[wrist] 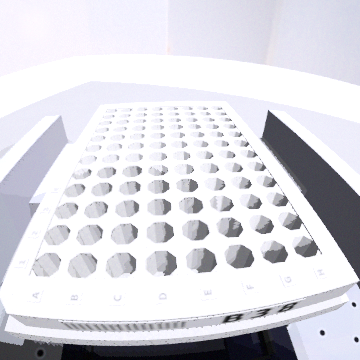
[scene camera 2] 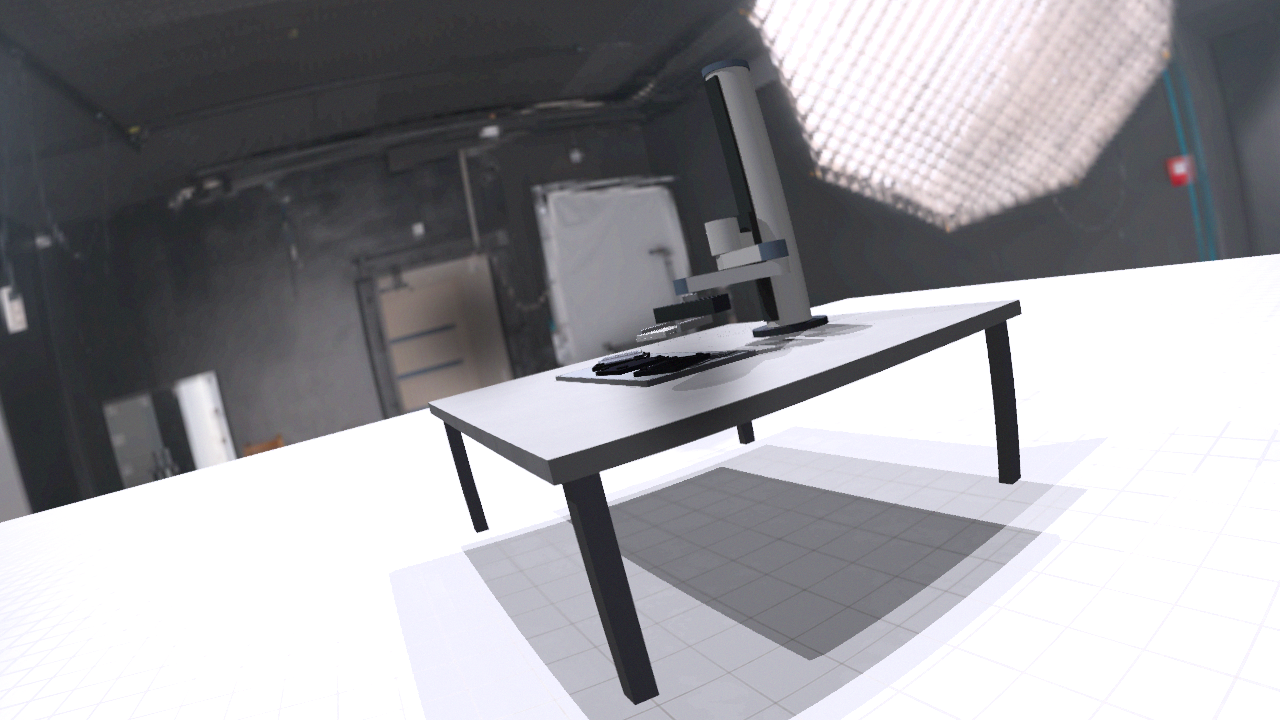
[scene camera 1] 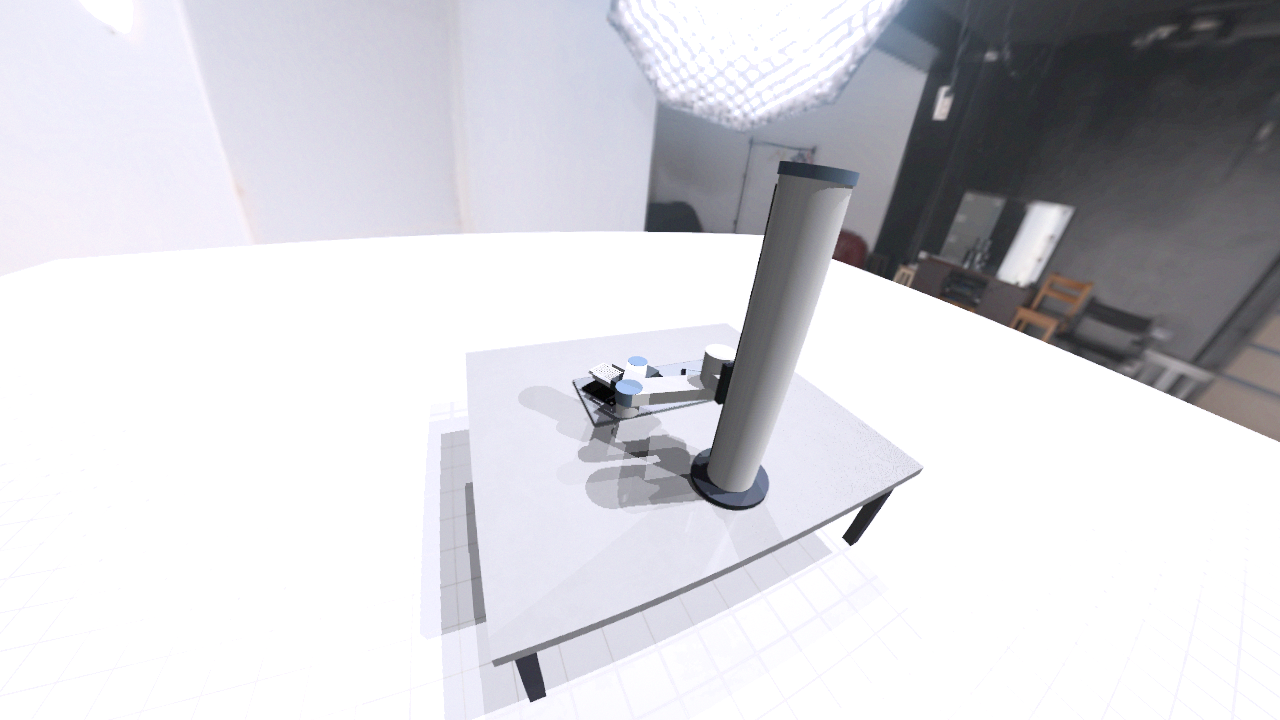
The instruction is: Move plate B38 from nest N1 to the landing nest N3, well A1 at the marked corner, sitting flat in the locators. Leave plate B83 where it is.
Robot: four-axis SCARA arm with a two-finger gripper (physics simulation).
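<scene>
Plate B38 (scene camera 1: 605, 369) (scene camera 2: 657, 332) (wrist: 160, 200), white with a grid of wells, hangs level above the black nest N1 (scene camera 1: 597, 392) (scene camera 2: 673, 364), with a gap between them in scene camera 2. My gripper (wrist: 166, 127) is shut on it, one finger along each long side. In the wrist view the B38 label and barcode face the camera and column A is at left. Another white plate (scene camera 2: 622, 356) sits low on a neighbouring nest; its label is unreadable, but it fits B83. Nest N3 and its marked corner cannot be made out; the arm covers part of the nests in scene camera 1.
The nests stand on a thin base board (scene camera 2: 580, 377) on the grey table (scene camera 1: 554, 537) (scene camera 2: 519, 429). The arm's tall column (scene camera 1: 787, 331) (scene camera 2: 768, 197) stands on a dark round foot (scene camera 1: 729, 492) behind the board. The arm links (scene camera 1: 675, 388) reach from it over the board.
</scene>
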